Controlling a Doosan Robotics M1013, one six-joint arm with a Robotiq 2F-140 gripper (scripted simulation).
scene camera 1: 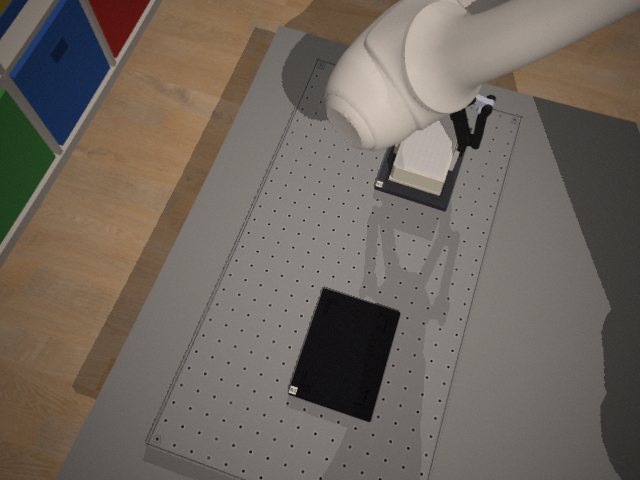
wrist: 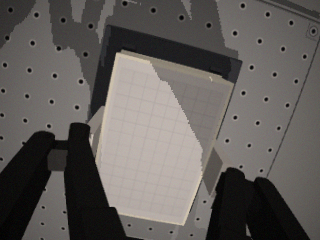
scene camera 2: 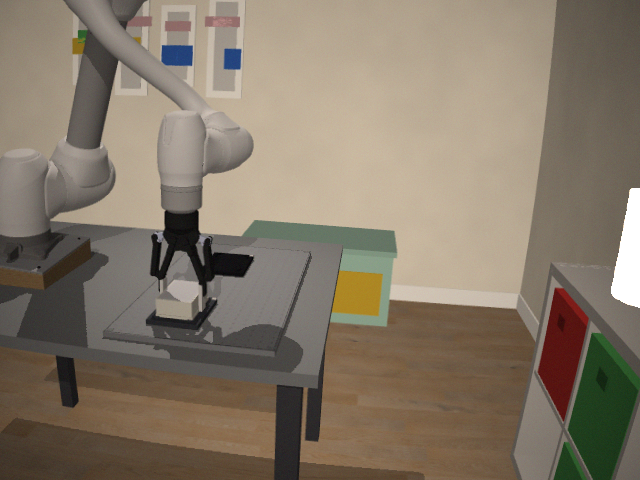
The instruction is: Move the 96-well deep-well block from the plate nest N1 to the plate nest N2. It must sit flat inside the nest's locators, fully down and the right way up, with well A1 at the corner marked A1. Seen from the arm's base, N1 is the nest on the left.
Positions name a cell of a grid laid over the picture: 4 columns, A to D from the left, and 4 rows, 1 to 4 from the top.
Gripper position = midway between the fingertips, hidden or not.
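Note:
Cream 96-well deep-well block (scene camera 1: C2), (scene camera 2: B3), (wrist: C2). Plate nest N2 (scene camera 1: C2), (wrist: B1). Black plate nest N1 (scene camera 1: C3). The gripper (scene camera 2: B3), (scene camera 1: C2), (wrist: B3).

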